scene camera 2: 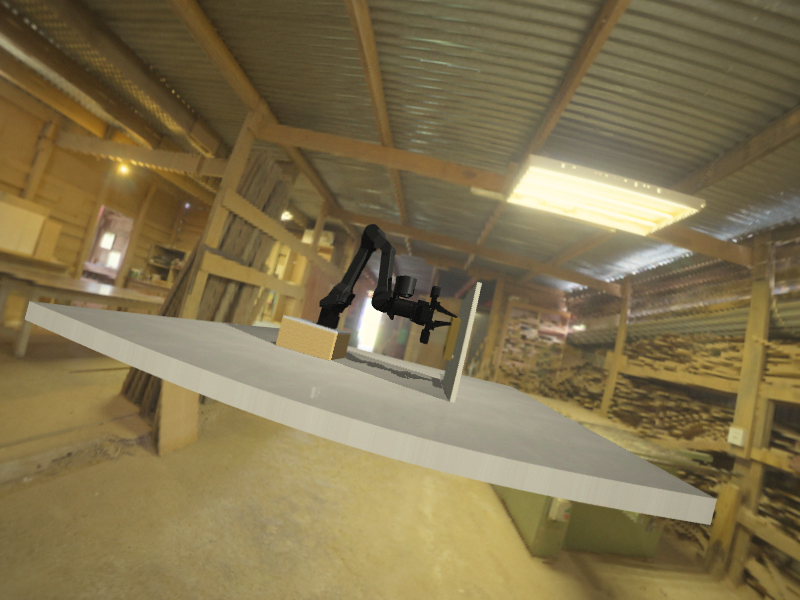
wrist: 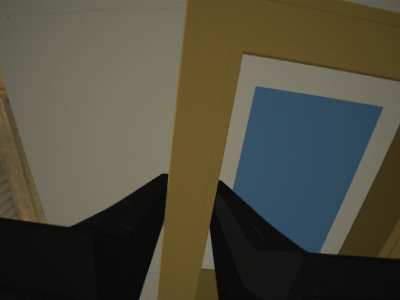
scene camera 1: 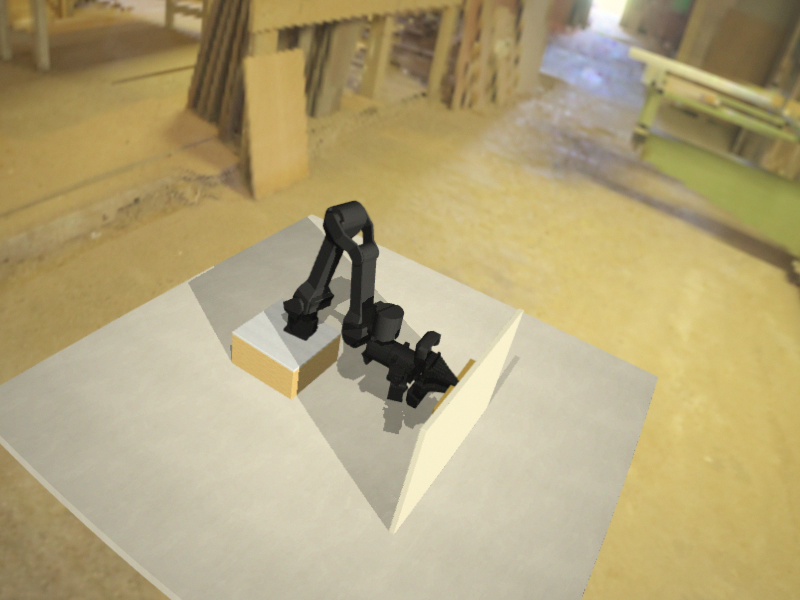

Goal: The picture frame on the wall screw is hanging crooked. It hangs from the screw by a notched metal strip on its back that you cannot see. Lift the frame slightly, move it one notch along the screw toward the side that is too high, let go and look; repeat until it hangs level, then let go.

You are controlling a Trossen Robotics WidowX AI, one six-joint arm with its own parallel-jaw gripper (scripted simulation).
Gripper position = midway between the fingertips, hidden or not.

In view: the gripper (scene camera 1: 458,389), a picture frame (wrist: 288,111) and a wall panel (scene camera 1: 439,438).
The gripper also shows in scene camera 2 (scene camera 2: 456,320) and in the wrist view (wrist: 190,185). The wall panel also shows in scene camera 2 (scene camera 2: 453,370) and in the wrist view (wrist: 95,95).
